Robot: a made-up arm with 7 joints.
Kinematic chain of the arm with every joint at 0, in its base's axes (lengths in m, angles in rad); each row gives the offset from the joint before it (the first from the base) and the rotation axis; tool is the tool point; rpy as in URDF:
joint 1: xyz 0 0 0.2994 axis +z
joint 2: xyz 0 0 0 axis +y
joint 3: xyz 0 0 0.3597 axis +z
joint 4: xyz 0.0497 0 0 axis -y
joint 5: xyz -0.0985 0 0.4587 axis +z
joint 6: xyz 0 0 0 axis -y
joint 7: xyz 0.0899 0 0 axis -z
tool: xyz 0 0 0 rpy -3.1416 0 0
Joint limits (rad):
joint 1: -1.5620..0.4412
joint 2: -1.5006..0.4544
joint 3: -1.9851..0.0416
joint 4: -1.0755..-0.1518
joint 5: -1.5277..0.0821
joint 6: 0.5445..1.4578
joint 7: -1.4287..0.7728
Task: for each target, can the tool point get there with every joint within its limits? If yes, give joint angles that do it. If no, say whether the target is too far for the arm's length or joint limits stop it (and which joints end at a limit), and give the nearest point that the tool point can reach.
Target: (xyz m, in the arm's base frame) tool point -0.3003 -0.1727 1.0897
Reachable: yes | joints -0.7973 -0.2099 -1.2747 -0.6706 -0.3314 0.7653 -0.7238
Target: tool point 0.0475 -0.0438 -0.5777
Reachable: no: joint limits stop it (at a limit: joint 1, joint 2, joint 3, joint 4, joint 6) | nearest point -0.4210 -0.6497 0.1018 | short by 1.024 m
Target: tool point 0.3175 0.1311 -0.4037
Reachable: no: joint limits stop it (at a limit: joint 1, joint 2, joint 3, joint 4, joint 6) | nearest point -0.3996 0.6733 0.0955 | short by 1.028 m
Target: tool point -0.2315 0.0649 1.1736
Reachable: yes | joints -0.8923 -0.2798 -1.0488 -0.3033 -0.6310 1.1127 -0.2029
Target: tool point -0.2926 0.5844 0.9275
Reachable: yes | joints -1.2511 -0.9255 -0.3746 -0.3292 -1.3478 1.0141 -0.2036
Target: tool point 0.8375 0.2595 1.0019
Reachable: no: too far | nearest point 0.6506 0.2016 0.8855 | short by 0.228 m
